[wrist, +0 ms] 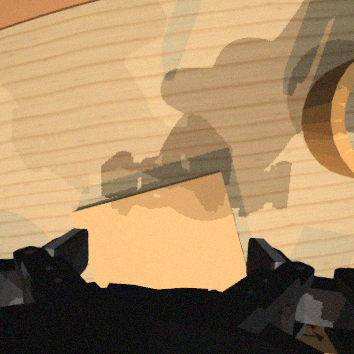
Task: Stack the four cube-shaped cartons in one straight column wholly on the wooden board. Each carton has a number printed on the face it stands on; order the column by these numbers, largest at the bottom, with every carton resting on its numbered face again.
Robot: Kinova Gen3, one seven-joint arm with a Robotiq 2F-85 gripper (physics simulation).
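Frame: origin at the arm's base, x back, y right, z up, level; millimetres.
Seen in the pictures: gripper, fingertip midpoint: (166, 251).
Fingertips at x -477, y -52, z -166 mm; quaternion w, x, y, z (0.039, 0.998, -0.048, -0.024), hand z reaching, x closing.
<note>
Pixels of each thing's top centre, then the offset from my fingertips to it. "spot": a spot on its surface instead. Level surfaces: height alone.
- brown carton at a spot on its surface: (315, 336) spot: dx +104, dy -94, dz -39 mm
- thick brown ring at a spot on its surface: (316, 125) spot: dx +98, dy +64, dz -46 mm
- wood-grained table top at its surface level: dz -72 mm
- orange-brown surface at a spot on its surface: (30, 10) spot: dx -108, dy +169, dz -68 mm
My gripper (166, 251) is open with nothing between its fingers. Its fingertips stand left and right over a plain, pale orange square slab (155, 240), which looks like the wooden board. The slab lies turned slightly against the view, and its near part is hidden behind the gripper. Its visible top bears no carton; the gripper's shadow falls across its far edge. A small part of a brown carton (315, 336) with dark print shows at the bottom right, behind the right finger's linkage. The other cartons do not show, and no number is visible.
A thick brown ring (316, 125), like a roll of tape, is cut off by the right edge of the view. The wood-grained table top (60, 100) reaches its edge at the upper left, with an orange-brown surface (30, 10) beyond. Shadows lie across the middle and upper right.
</note>
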